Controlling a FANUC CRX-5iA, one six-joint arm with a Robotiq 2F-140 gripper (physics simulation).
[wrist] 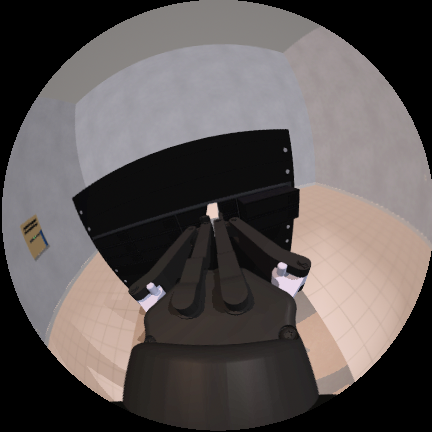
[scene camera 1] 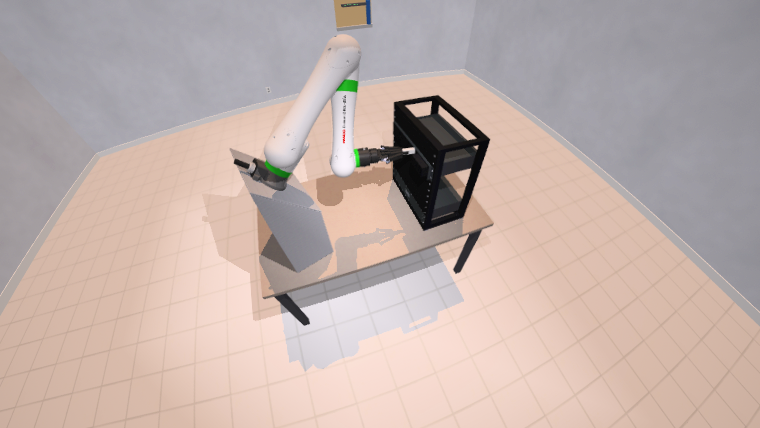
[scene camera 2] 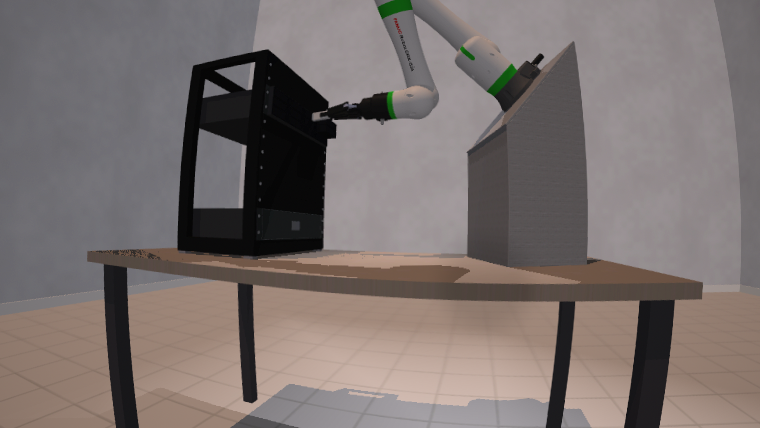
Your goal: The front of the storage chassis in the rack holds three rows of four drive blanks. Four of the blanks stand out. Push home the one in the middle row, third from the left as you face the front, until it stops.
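Pixels of known places: gripper, fingertip midpoint: (wrist: pixel 213 210) (scene camera 1: pixel 414 150) (scene camera 2: pixel 313 117); arm's base at its link origin: (scene camera 1: pixel 270 180) (scene camera 2: pixel 518 95).
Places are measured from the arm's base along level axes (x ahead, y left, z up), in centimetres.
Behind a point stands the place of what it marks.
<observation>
The storage chassis (scene camera 1: pixel 440 127) {x 95.8, y 4.4, z -4.2 cm} (scene camera 2: pixel 226 110) {x 90.9, y 20.5, z -9.9 cm} sits in the upper part of the black rack (scene camera 1: pixel 433 186) {x 71.7, y -25.0, z -15.4 cm} (scene camera 2: pixel 253 159) {x 77.7, y 25.0, z -26.6 cm} (wrist: pixel 288 161) {x 70.8, y -23.6, z 0.0 cm}. Its front is very dark, so most blank edges are hard to make out. A black blank (scene camera 1: pixel 420 165) {x 66.8, y -18.7, z -4.7 cm} (scene camera 2: pixel 328 129) {x 67.0, y -12.8, z -8.6 cm} (wrist: pixel 270 204) {x 66.8, y -14.9, z -5.8 cm} stands out at the right end of the front in the wrist view. My gripper (scene camera 1: pixel 408 150) {x 71.2, y -6.4, z -5.6 cm} (scene camera 2: pixel 319 115) {x 71.2, y -6.4, z -5.6 cm} (wrist: pixel 213 210) {x 71.2, y -6.4, z -5.6 cm} is shut and empty, its pale fingertips pointing at the chassis front, left of that blank. The fingers partly hide the front behind them. The third blank of the middle row cannot be told apart, nor can contact with it.
The rack stands on a wooden table (scene camera 1: pixel 366 212) {x 46.2, y 5.1, z -53.7 cm} (scene camera 2: pixel 638 290) {x -7.1, y 57.2, z -55.0 cm}. A lower unit (scene camera 1: pixel 449 199) {x 91.4, y -19.9, z -39.8 cm} (scene camera 2: pixel 276 225) {x 74.9, y 13.2, z -44.4 cm} sits at the rack's bottom. The arm is mounted on a grey slanted pedestal (scene camera 1: pixel 305 236) {x 5.4, y -14.9, z -27.9 cm} (scene camera 2: pixel 545 186) {x -0.3, y 22.2, z -33.1 cm} at the table's other end. A board (scene camera 1: pixel 351 14) (wrist: pixel 35 237) hangs on the wall.
</observation>
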